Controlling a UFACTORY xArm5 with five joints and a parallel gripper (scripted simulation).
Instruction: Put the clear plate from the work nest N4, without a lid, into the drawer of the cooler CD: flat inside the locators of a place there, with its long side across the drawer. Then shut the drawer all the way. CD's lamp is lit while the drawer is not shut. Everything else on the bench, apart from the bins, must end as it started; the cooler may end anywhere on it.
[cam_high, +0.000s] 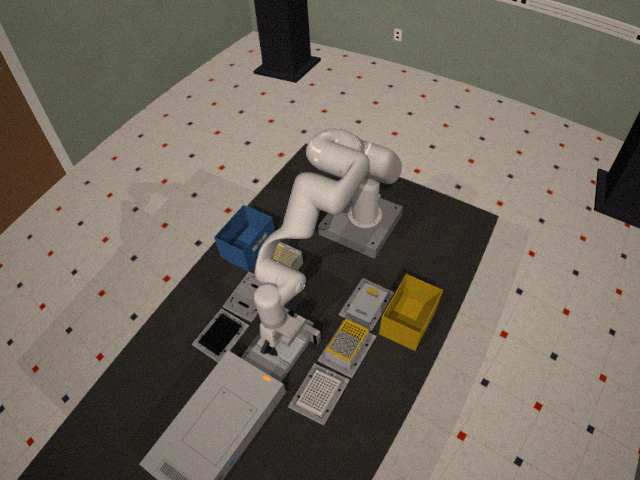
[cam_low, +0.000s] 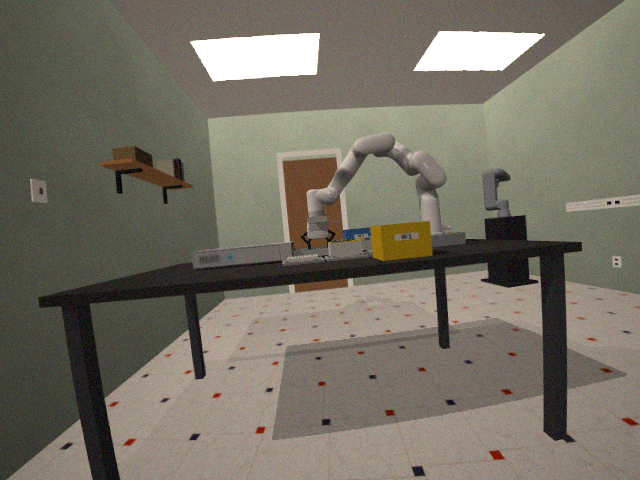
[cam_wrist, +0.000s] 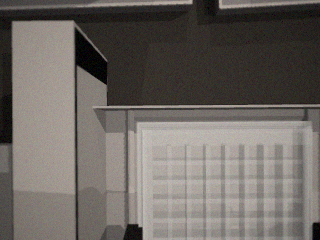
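Now: the clear plate 1 cm below my hand. From my hand the other things lie so: drawer: 3 cm ahead; then black plate: 20 cm to the right, 7 cm ahead, 2 cm below; then white plate: 18 cm to the left, 9 cm ahead, 2 cm below.
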